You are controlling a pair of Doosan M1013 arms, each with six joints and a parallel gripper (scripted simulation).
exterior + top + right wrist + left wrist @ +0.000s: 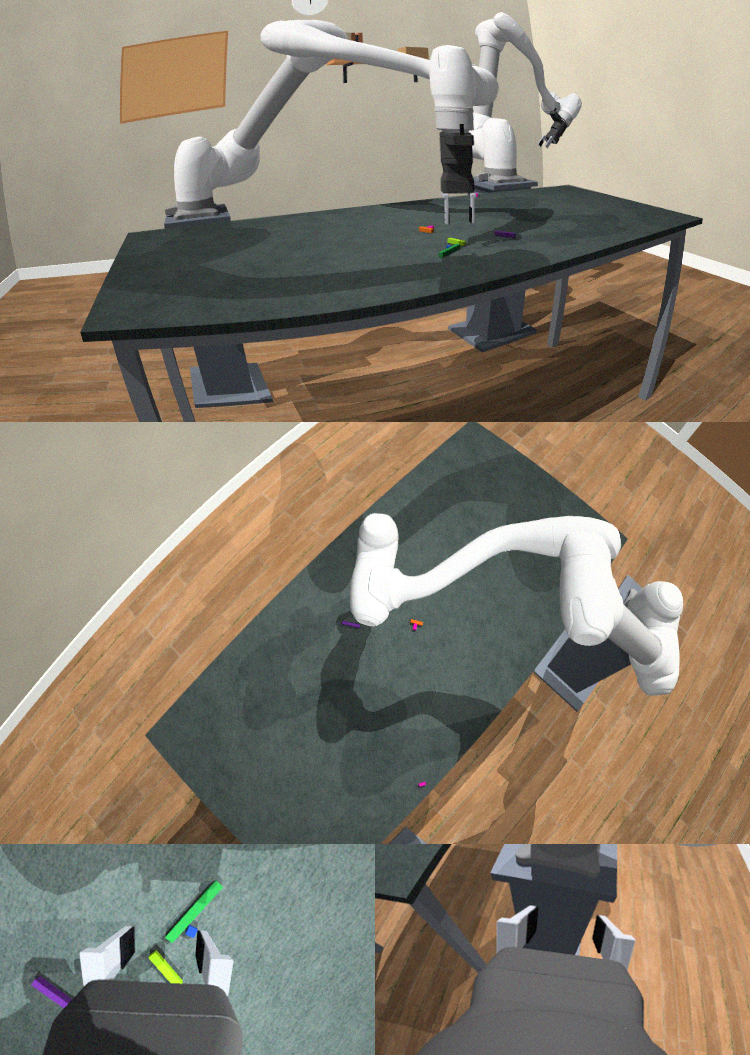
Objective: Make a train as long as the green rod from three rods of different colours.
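Now: the purple rod 30 mm behind my right hand, 160 mm to the left of it and 70 mm below it. Also, from my right hand: blue rod 10 mm behind, 20 mm to the right, 70 mm below; then green rod 10 mm ahead, 30 mm to the right, 70 mm below; then lime rod 50 mm behind, 20 mm to the left, 70 mm below.
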